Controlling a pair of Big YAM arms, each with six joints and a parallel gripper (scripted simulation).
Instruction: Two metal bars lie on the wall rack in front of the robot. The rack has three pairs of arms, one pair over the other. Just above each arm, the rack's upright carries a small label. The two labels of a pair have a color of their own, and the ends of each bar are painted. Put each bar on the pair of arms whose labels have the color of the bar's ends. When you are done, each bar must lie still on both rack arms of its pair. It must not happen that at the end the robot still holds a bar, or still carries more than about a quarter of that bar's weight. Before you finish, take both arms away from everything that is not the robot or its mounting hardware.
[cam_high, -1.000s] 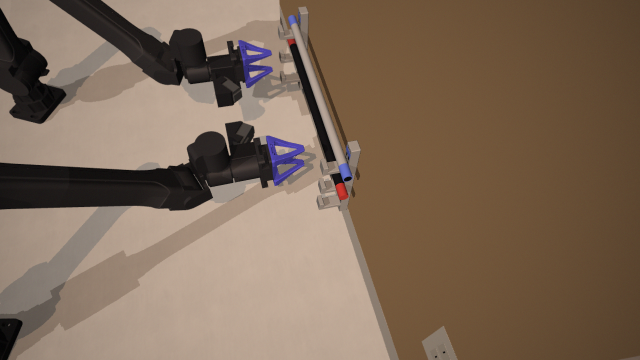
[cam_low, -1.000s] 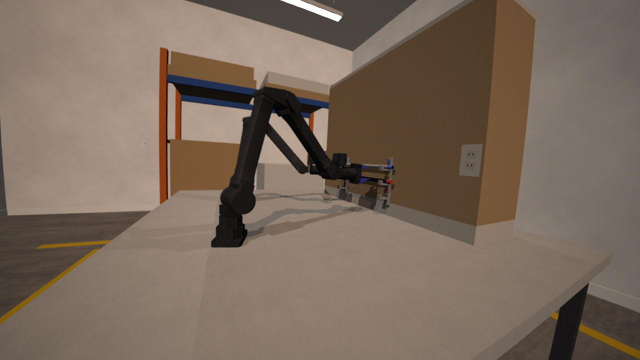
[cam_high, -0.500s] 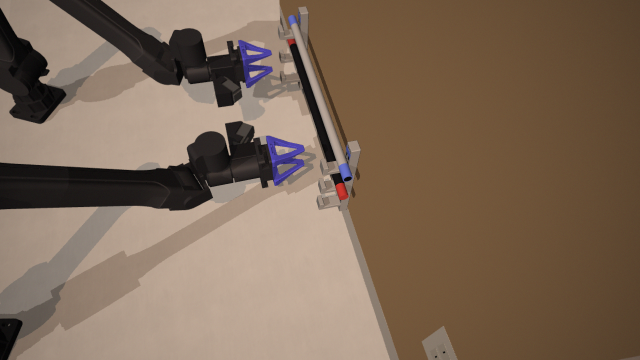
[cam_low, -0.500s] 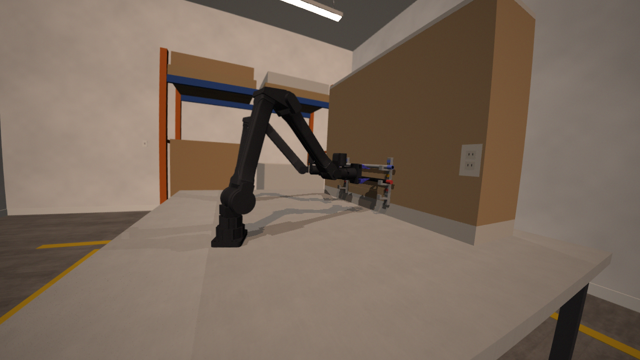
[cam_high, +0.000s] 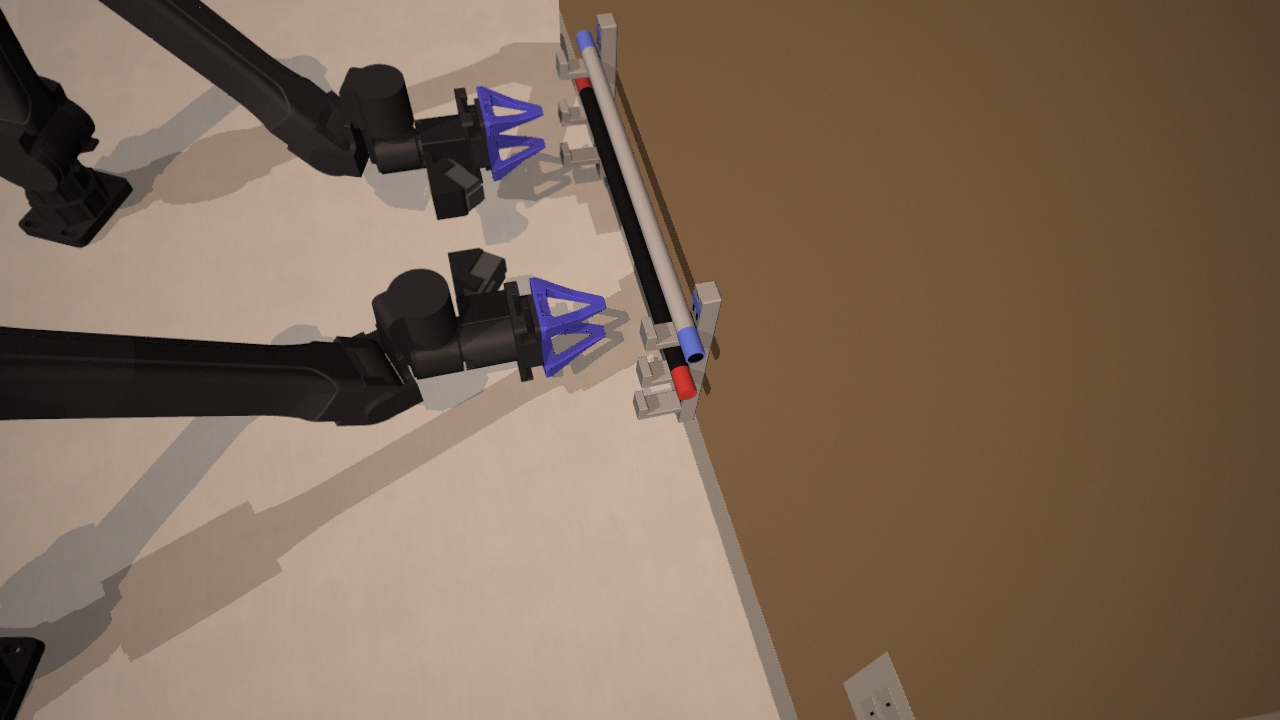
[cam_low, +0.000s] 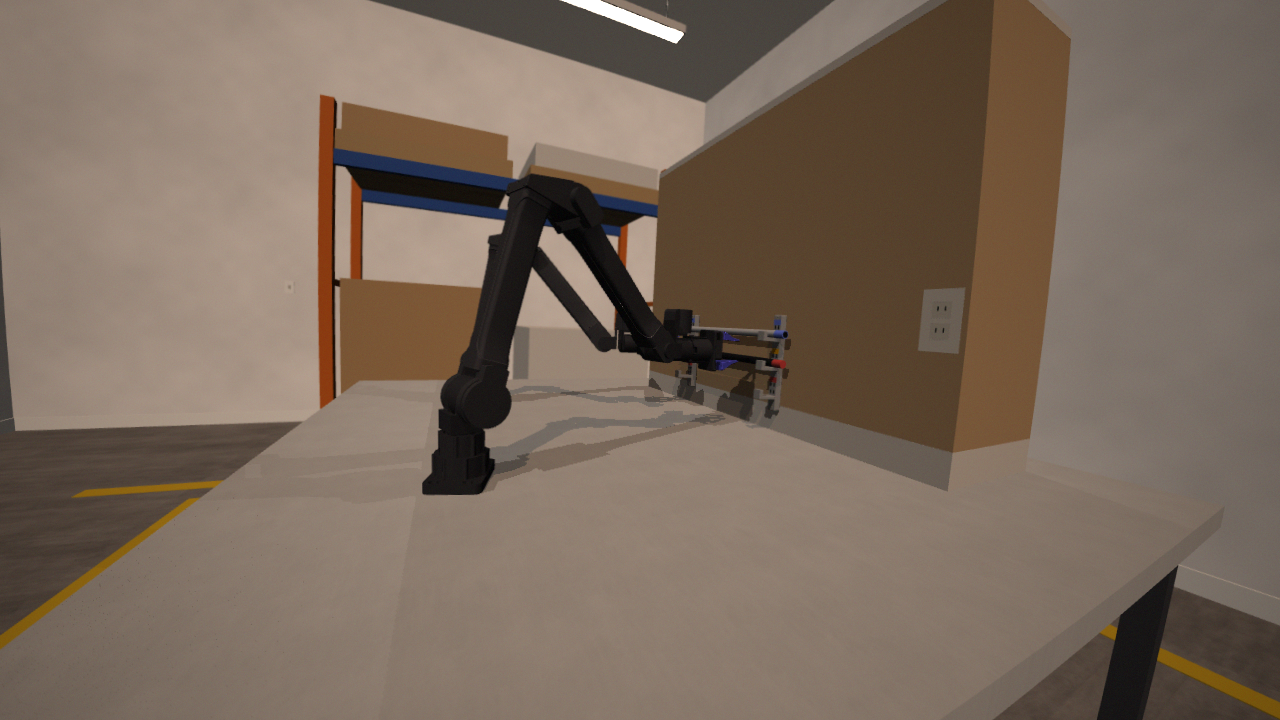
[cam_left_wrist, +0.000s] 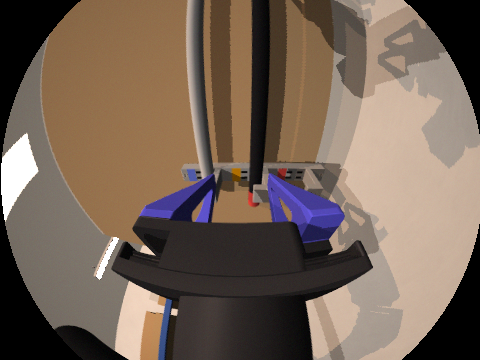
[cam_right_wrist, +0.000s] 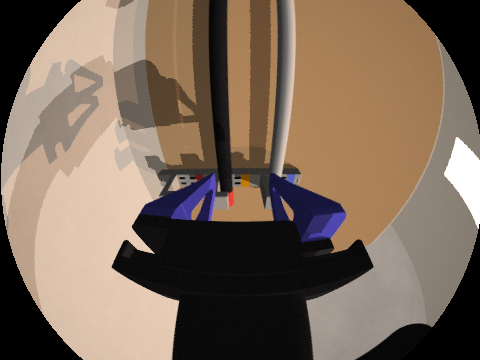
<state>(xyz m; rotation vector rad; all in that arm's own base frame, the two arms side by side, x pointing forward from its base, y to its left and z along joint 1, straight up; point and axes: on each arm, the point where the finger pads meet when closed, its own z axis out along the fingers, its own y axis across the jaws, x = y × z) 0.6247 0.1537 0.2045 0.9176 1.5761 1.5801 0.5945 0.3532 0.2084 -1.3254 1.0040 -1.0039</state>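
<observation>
Now: the metal bar 6 cm ahead of my right hand, 16 cm to the left of it and 3 cm below it. Also, from my right hand: grey skirting strip 10 cm ahead, 11 cm to the left, 17 cm below; then brown wall panel 25 cm ahead, 12 cm to the left, 24 cm above.
My left gripper is now 14 cm to the left of the metal bar, 9 cm short of it and 2 cm above it. Round my left hand: grey skirting strip (18 cm to the right, 17 cm below, 12 cm ahead); brown wall panel (27 cm ahead, 25 cm above, 17 cm to the right).
</observation>
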